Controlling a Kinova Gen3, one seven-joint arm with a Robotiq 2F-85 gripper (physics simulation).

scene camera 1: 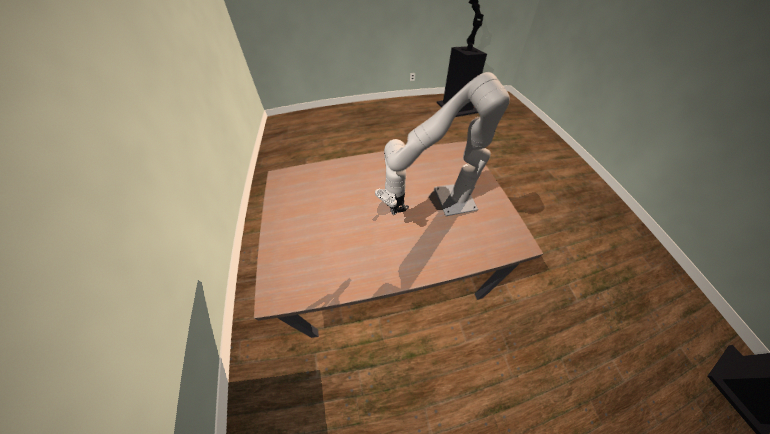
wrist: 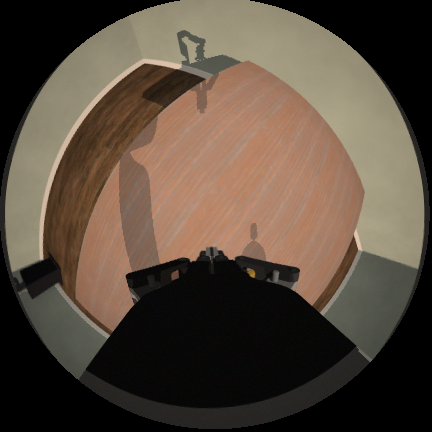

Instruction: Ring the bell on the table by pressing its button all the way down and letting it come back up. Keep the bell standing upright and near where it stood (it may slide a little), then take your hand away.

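Where they show: gripper, fingertip midpoint: (scene camera 1: 393, 213) (wrist: 210, 253); arm's base, origin of the base link: (scene camera 1: 459, 196).
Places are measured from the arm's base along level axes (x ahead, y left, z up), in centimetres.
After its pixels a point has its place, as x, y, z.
Note:
The bell shows as a small yellow patch (wrist: 251, 273) @(35.8, -9.0, 0.7) in the wrist view, seen through a gap in the right finger linkage. The rest of it is hidden behind the gripper, and in the scene view I cannot make it out behind the gripper and wrist. Its button does not show, so I cannot tell whether it is pressed or whether the fingertips touch it. My gripper (scene camera 1: 398, 211) @(40.1, 5.4, 11.8) (wrist: 210, 253) @(40.1, 5.4, 11.8) is shut and empty, pointing down, low over the table (scene camera 1: 318, 231) @(73.4, -7.5, -1.7) (wrist: 240, 165) @(57.4, 5.5, -1.6) at the bell's place.
The arm's base plate (scene camera 1: 461, 208) @(3.1, 7.1, -0.5) is bolted to the table to the right of the gripper. A black pedestal (scene camera 1: 462, 72) with a black arm on it stands behind the table. Another black block (scene camera 1: 746, 388) stands at the lower right. Arm shadows cross the table.

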